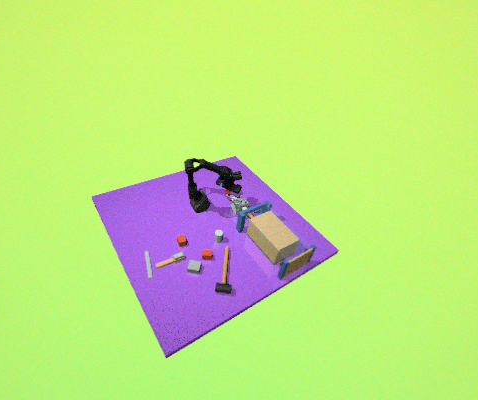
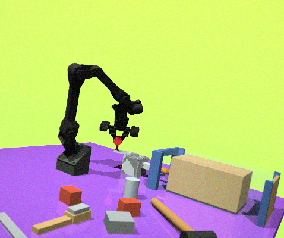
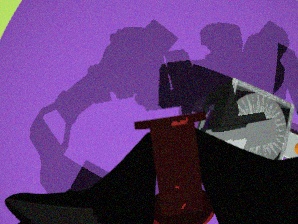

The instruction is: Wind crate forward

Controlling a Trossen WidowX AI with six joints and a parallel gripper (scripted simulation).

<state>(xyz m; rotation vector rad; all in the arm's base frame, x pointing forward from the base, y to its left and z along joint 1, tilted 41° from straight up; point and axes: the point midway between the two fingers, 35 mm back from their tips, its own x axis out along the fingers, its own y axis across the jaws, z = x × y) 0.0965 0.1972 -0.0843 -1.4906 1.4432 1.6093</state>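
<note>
The winch handle lies 40 mm ahead of my gripper tip and 30 mm below it. From my gripper tip the other things lie so: red knob 10 mm ahead, 10 mm to the right; grey winch 80 mm ahead, 20 mm to the left, 100 mm below; grey block 390 mm ahead, 510 mm to the right, 120 mm below.
</note>
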